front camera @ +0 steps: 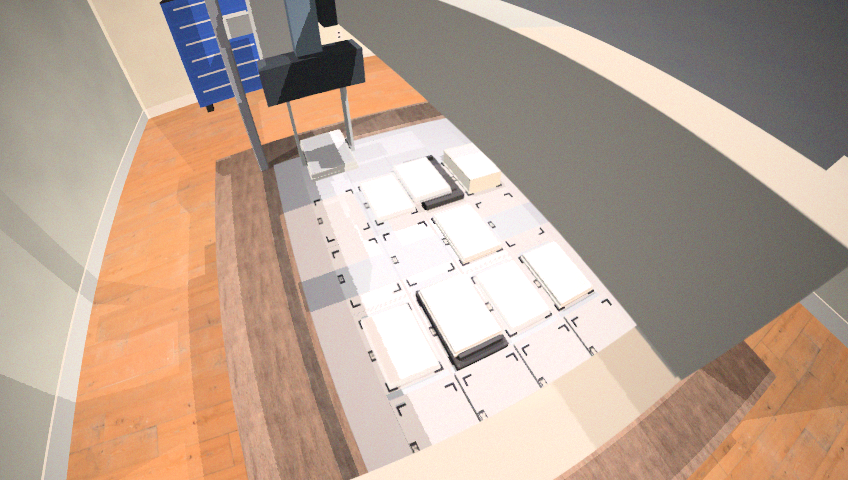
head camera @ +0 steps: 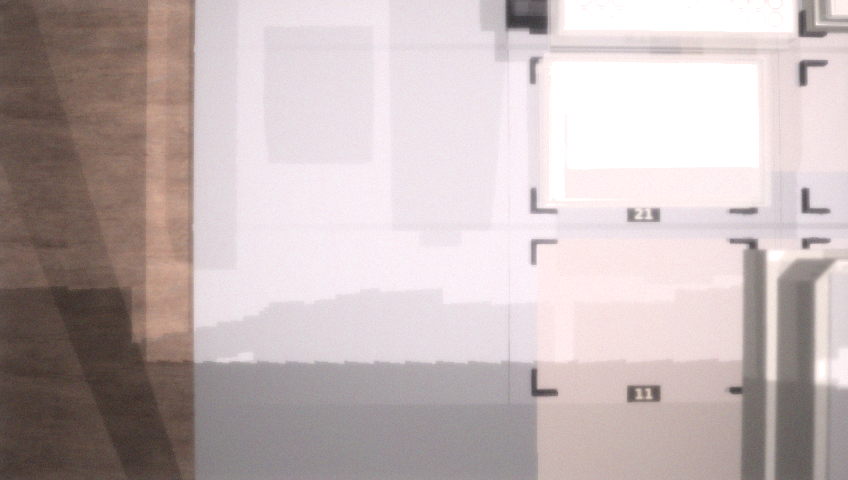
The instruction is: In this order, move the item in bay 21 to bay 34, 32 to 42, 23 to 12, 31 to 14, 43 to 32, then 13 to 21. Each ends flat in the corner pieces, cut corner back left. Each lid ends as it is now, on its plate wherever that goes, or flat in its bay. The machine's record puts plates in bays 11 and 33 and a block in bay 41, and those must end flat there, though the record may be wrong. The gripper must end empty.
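Observation:
My gripper is shut on a pale plate, held raised over the far left of the deck. Bay 11 is bare. A white item lies in bay 21. White items on dark bases stand in bay 31 and bay 23; the one in 31 sits off-centre on its base. White plates lie in bays 32, 33, 43 and 13. A cream block stands in bay 41. Cut corners are too washed out to tell.
Bays 12, 42, 34 and 14 show bare corner pieces. A gantry post stands at the far left. A large grey panel covers the right side of the front view. A blue cabinet is behind.

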